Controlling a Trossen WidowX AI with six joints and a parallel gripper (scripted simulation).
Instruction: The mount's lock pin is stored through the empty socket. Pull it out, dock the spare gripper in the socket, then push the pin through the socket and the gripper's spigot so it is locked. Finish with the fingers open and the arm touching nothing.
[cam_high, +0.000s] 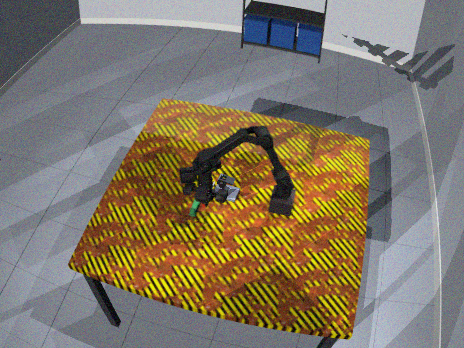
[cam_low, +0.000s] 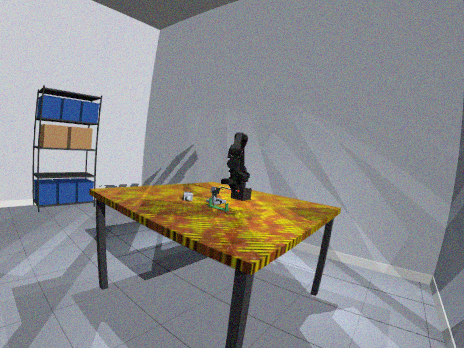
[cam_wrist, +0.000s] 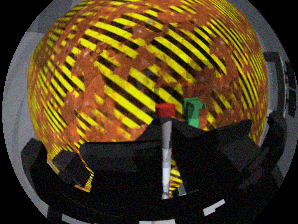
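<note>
My gripper tip is 8 cm short of the green cradle, 5 cm to the left of it and 6 cm above it. Round my gripper tip: spare gripper (13 cm ahead, 29 cm to the right, 6 cm below); grey mount (1 cm behind, 18 cm to the right, 3 cm below).
</note>
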